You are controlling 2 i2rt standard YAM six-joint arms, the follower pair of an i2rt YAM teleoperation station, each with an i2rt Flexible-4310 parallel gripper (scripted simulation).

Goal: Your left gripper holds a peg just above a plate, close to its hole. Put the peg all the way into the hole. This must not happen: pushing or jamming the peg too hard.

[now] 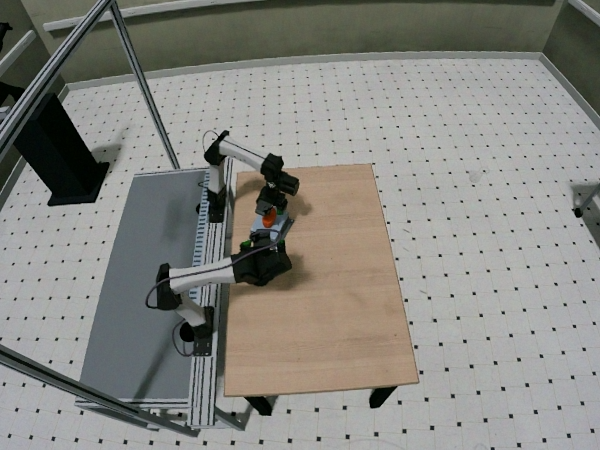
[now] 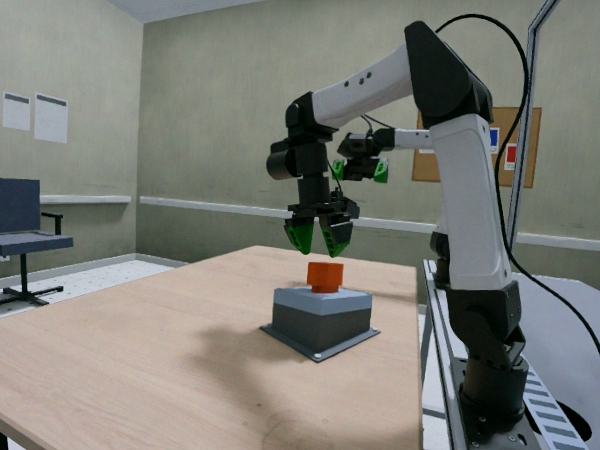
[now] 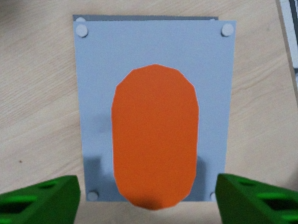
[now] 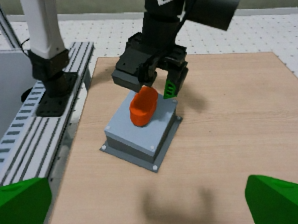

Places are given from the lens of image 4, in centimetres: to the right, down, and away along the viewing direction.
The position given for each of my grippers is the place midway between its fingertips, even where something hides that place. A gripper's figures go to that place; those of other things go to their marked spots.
my left gripper [image 4: 149,91]: 0, -4, 39
my right gripper [image 4: 147,184]: 0, 4, 9
orange peg [image 4: 143,105]: -1, -1, 38
